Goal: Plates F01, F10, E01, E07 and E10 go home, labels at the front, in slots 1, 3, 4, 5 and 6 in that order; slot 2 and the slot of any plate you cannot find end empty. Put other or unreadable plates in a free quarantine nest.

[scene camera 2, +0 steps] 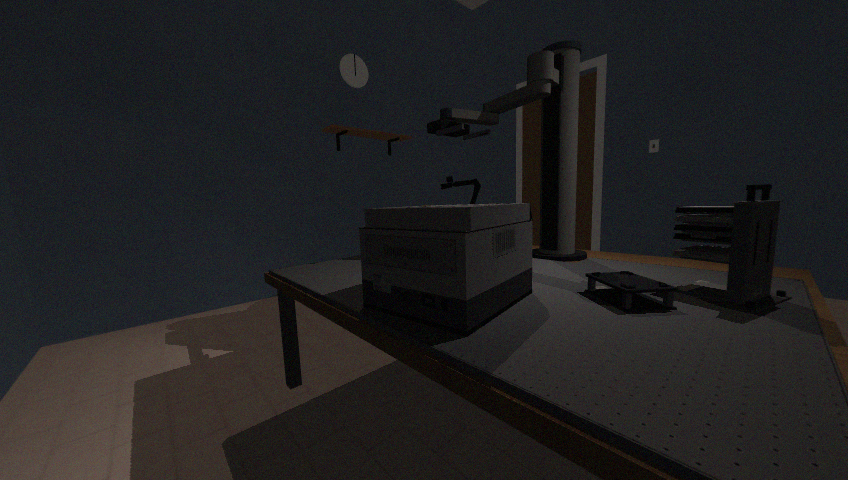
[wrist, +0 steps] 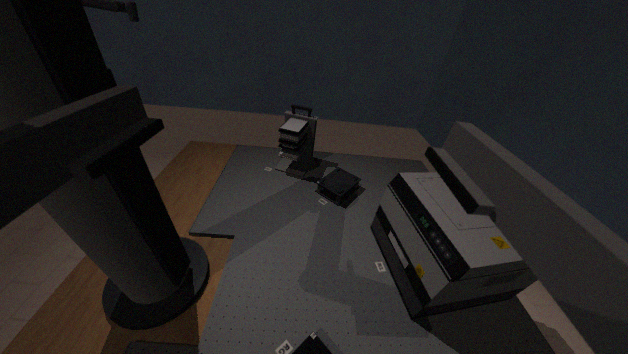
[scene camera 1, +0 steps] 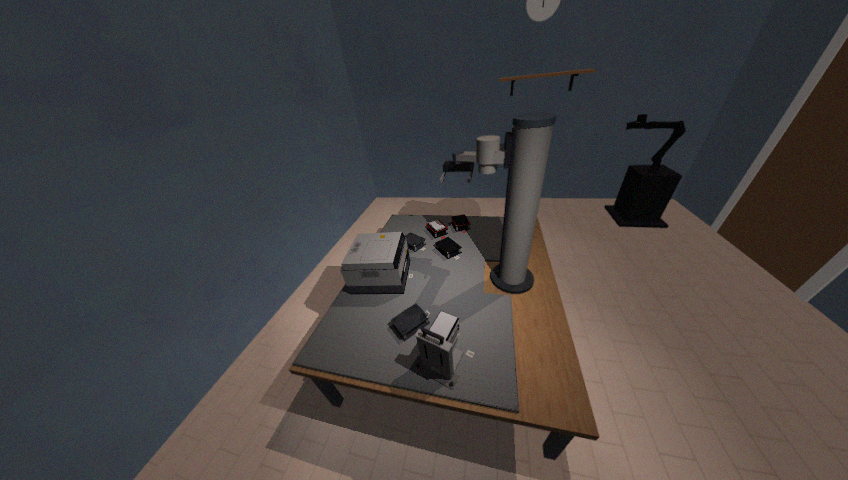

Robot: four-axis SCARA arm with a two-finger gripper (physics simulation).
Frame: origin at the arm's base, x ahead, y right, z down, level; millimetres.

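Seen in the pictures: gripper, between the fingertips: point(scene camera 2: 476, 129) point(wrist: 298, 121) point(scene camera 1: 454, 181); arm's base, origin of its link: point(scene camera 2: 556, 256) point(wrist: 161, 278) point(scene camera 1: 511, 278).
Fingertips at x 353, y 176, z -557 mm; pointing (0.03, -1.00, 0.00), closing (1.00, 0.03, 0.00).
Note:
Pixels of each thing's middle, then the offset from my fingertips to it.
- slotted rack, middle of its body: point(scene camera 2: 731, 241) point(scene camera 1: 439, 345) point(wrist: 296, 139) dx -22, dy -763, dz +408 mm
- uppermost plate, middle of its body: point(scene camera 2: 713, 209) point(wrist: 294, 126) point(scene camera 1: 442, 326) dx -33, dy -725, dz +330 mm
- white plate, middle of its body: point(scene camera 1: 436, 225) dx +196, dy +291, dz +487 mm
- red-edged nest, middle of its body: point(scene camera 1: 460, 222) dx +19, dy +394, dz +517 mm
- boxy reader, middle of its body: point(scene camera 2: 450, 253) point(wrist: 452, 236) point(scene camera 1: 378, 262) dx +464, dy -272, dz +421 mm
- dark raised nest, middle of its body: point(scene camera 2: 626, 288) point(wrist: 338, 184) point(scene camera 1: 410, 320) dx +171, dy -595, dz +517 mm
My gripper point(scene camera 1: 456, 179) point(scene camera 2: 464, 132) point(wrist: 298, 121) is open and empty, high above the table's far half. The slotted rack point(scene camera 1: 437, 356) point(scene camera 2: 755, 249) point(wrist: 309, 142) stands upright at the near end of the table, with several stacked plates on its open side. The uppermost plate point(scene camera 1: 444, 324) point(scene camera 2: 705, 209) point(wrist: 295, 125) is pale on top. Their labels are too small to read, and I cannot tell which slots they fill. In scene camera 1, a white plate point(scene camera 1: 436, 226) lies on one red-edged quarantine nest; the other red-edged nest point(scene camera 1: 460, 220) shows a dark top.
A boxy reader point(scene camera 1: 376, 261) point(scene camera 2: 416, 255) point(wrist: 450, 225) stands at the table's side. A dark raised nest point(scene camera 1: 408, 321) point(scene camera 2: 630, 280) point(wrist: 340, 181) is beside the rack. Two dark nests point(scene camera 1: 414, 241) point(scene camera 1: 447, 246) are at the far half. The arm's column point(scene camera 1: 524, 202) point(scene camera 2: 568, 154) rises from the wooden strip.

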